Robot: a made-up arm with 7 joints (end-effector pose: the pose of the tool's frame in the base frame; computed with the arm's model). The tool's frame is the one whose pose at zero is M. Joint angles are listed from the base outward.
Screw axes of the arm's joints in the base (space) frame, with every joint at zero. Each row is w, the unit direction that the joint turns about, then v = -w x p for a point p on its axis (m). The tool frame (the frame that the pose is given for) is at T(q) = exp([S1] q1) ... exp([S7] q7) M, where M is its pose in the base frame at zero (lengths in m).
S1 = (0, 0, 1, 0, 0, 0)
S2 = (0, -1, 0, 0.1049, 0, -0.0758)
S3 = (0, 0, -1, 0.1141, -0.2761, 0)
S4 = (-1, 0, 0, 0, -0.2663, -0.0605)
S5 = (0, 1, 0, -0.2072, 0, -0.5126)
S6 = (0, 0, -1, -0.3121, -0.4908, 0)
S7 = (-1, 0, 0, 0, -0.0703, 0.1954)
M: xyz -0.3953 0.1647 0.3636 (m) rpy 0 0 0 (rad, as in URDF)
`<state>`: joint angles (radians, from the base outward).
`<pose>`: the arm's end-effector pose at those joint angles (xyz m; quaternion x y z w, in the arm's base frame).
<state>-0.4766 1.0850 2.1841 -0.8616 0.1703 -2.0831 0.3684</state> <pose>-0.4382 0.0902 0.3821 -0.4079 -0.6978 -0.3562 0.4688</pose>
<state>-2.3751 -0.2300 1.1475 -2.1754 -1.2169 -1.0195 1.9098</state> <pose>0.0907 0.2104 0.9128 0.1019 -0.3130 0.6022 0.7273</pose>
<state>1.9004 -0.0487 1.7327 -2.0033 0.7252 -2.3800 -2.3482</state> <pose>-0.1987 -0.0659 1.0534 -0.0810 -0.3084 -0.7841 0.5324</pose>
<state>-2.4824 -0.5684 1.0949 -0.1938 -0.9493 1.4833 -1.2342</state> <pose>0.4063 -0.2009 0.0590 0.7151 0.3718 0.4505 0.3839</pose>
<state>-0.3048 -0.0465 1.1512 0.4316 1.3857 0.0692 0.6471</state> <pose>0.0354 0.1167 -0.0393 0.1099 0.7652 -0.3972 0.4945</pose>
